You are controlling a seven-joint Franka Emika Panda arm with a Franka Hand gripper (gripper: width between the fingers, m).
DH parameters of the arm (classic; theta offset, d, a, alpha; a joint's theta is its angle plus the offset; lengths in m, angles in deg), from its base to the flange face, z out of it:
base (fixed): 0 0 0 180
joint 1: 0 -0.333 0 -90
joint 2: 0 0 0 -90
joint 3: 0 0.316 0.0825 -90
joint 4: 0 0 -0.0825 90
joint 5: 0 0.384 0 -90
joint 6: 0 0 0.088 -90
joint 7: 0 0.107 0 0
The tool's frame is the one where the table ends.
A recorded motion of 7 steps. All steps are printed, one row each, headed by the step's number.
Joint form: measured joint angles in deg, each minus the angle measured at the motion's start. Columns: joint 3, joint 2, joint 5, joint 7, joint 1, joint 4, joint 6.
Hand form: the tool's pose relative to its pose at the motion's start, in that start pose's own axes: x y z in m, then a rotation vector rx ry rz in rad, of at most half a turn. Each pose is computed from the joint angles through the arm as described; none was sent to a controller.
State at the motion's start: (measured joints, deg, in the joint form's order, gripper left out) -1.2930 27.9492 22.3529 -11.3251 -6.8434 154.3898 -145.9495
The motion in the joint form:
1: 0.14 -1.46 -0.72 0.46 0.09 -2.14 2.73
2: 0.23 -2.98 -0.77 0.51 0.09 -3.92 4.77
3: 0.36 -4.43 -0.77 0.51 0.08 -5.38 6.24
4: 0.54 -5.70 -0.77 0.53 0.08 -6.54 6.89
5: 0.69 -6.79 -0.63 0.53 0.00 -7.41 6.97
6: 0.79 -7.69 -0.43 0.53 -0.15 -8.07 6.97
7: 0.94 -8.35 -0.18 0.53 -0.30 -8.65 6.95
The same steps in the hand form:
1: 0.0076 -0.0037 0.0013 0.0021 -0.0367 -0.0057
2: 0.0138 -0.0063 0.0043 0.0080 -0.0676 -0.0079
3: 0.0190 -0.0085 0.0081 0.0120 -0.0931 -0.0102
4: 0.0238 -0.0104 0.0116 0.0132 -0.1068 -0.0124
5: 0.0279 -0.0121 0.0149 0.0145 -0.1125 -0.0134
6: 0.0310 -0.0138 0.0181 0.0165 -0.1172 -0.0138
7: 0.0337 -0.0161 0.0201 0.0194 -0.1190 -0.0150

